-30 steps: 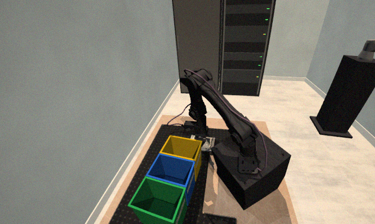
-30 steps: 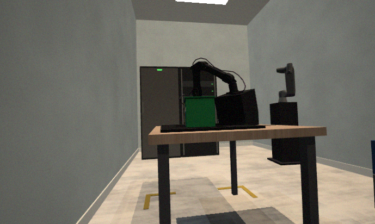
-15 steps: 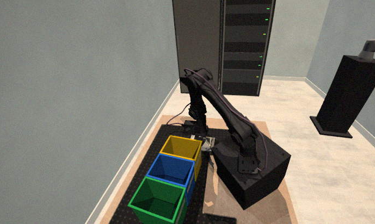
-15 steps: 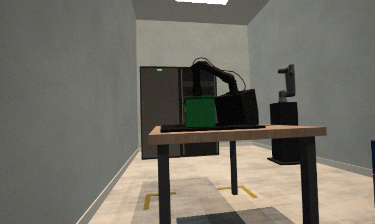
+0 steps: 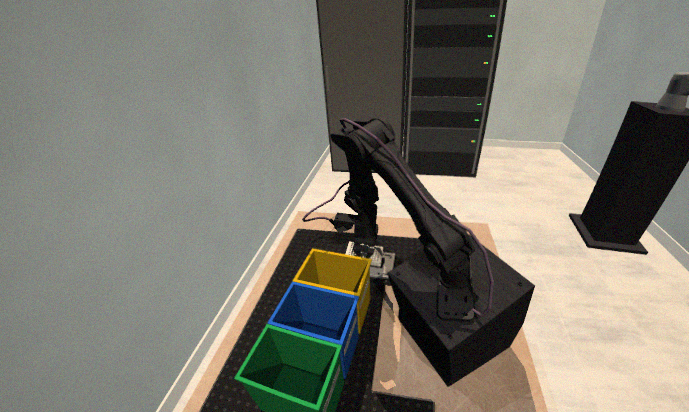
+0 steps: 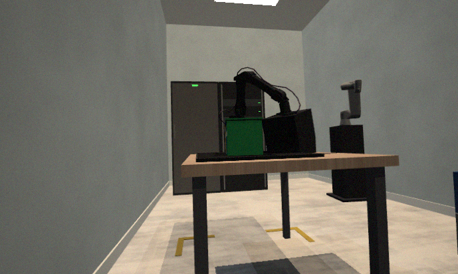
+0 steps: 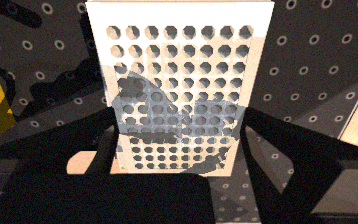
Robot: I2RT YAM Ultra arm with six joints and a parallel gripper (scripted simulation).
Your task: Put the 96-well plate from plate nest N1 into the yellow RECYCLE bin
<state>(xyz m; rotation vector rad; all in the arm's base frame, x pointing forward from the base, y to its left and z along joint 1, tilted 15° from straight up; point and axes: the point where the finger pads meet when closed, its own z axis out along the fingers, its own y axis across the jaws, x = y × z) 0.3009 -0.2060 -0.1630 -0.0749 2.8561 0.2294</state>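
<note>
Now: the plate nest N1 2 cm behind my hand and 5 cm below it. The rest, counted from my hand: yellow bin 3 cm ahead, 22 cm to the left, 3 cm above; blue bin 4 cm ahead, 35 cm to the left, 3 cm above; white 96-well plate 1 cm below.
</note>
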